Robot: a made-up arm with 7 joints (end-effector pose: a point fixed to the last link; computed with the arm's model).
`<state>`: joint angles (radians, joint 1 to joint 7).
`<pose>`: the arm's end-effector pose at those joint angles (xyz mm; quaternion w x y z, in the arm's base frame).
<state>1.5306 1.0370 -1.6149 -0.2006 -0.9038 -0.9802 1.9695</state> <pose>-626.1 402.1 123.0 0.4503 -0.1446 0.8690 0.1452</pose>
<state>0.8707 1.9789 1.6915 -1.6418 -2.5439 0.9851 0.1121</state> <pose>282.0 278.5 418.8 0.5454 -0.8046 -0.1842 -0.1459</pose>
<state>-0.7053 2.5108 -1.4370 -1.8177 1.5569 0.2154 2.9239</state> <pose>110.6 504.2 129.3 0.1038 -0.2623 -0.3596 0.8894</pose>
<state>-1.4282 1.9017 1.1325 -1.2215 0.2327 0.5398 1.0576</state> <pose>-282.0 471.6 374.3 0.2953 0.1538 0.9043 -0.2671</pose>
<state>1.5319 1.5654 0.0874 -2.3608 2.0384 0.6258 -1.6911</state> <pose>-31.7 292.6 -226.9 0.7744 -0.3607 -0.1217 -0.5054</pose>
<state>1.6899 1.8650 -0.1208 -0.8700 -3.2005 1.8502 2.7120</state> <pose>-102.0 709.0 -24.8 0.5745 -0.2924 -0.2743 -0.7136</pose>
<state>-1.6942 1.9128 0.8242 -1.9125 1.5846 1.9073 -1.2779</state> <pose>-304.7 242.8 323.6 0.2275 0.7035 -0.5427 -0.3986</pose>
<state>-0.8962 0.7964 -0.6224 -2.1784 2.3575 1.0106 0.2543</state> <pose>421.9 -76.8 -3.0 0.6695 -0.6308 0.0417 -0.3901</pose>
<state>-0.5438 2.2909 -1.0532 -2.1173 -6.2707 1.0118 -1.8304</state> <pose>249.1 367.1 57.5 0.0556 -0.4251 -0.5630 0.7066</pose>
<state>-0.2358 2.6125 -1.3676 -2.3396 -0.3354 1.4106 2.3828</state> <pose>87.4 366.2 37.8 0.5966 0.5632 -0.5533 0.1439</pose>
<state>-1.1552 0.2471 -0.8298 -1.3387 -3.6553 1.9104 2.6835</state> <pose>556.0 -311.0 -87.3 0.6486 0.2534 0.6308 0.3422</pose>
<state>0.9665 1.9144 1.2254 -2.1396 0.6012 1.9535 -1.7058</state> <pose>339.9 219.2 175.0 0.4190 0.4678 0.4448 -0.6385</pose>
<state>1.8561 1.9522 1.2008 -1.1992 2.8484 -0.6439 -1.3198</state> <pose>292.0 601.6 -11.0 0.6687 0.5555 -0.4869 0.0852</pose>
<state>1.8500 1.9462 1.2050 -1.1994 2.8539 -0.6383 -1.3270</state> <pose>291.0 602.1 -6.7 0.6679 0.5548 -0.4882 0.0879</pose>
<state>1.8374 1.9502 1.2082 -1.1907 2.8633 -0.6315 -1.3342</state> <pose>295.4 601.6 -1.7 0.6662 0.5527 -0.4924 0.0913</pose>
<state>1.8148 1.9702 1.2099 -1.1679 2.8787 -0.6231 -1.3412</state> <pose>308.4 599.4 4.4 0.6628 0.5481 -0.5011 0.0958</pose>
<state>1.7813 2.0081 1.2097 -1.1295 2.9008 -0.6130 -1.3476</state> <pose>330.9 594.4 12.6 0.6574 0.5407 -0.5149 0.1016</pose>
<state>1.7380 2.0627 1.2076 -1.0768 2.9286 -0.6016 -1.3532</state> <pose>361.9 585.5 23.8 0.6499 0.5304 -0.5335 0.1080</pose>
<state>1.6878 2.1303 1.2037 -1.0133 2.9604 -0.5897 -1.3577</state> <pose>398.7 571.8 38.5 0.6403 0.5178 -0.5557 0.1146</pose>
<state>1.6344 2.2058 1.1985 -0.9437 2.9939 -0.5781 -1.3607</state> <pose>437.9 552.9 56.9 0.6288 0.5034 -0.5802 0.1209</pose>
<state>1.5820 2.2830 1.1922 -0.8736 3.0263 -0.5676 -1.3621</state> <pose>475.4 530.1 77.6 0.6161 0.4885 -0.6048 0.1261</pose>
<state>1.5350 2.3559 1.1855 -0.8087 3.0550 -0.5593 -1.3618</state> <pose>508.3 505.4 98.3 0.6035 0.4744 -0.6276 0.1299</pose>
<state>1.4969 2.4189 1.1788 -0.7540 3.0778 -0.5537 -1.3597</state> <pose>534.7 481.8 116.5 0.5921 0.4623 -0.6467 0.1322</pose>
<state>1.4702 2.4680 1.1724 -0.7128 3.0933 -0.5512 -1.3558</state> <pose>553.8 462.2 129.7 0.5832 0.4534 -0.6608 0.1331</pose>
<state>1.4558 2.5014 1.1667 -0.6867 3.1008 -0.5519 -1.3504</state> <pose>566.1 448.6 136.5 0.5775 0.4483 -0.6692 0.1325</pose>
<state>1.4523 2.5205 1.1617 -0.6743 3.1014 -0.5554 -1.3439</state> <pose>573.2 441.2 137.2 0.5750 0.4469 -0.6727 0.1309</pose>
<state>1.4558 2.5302 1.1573 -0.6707 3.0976 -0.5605 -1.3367</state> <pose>576.8 437.9 133.8 0.5746 0.4476 -0.6730 0.1286</pose>
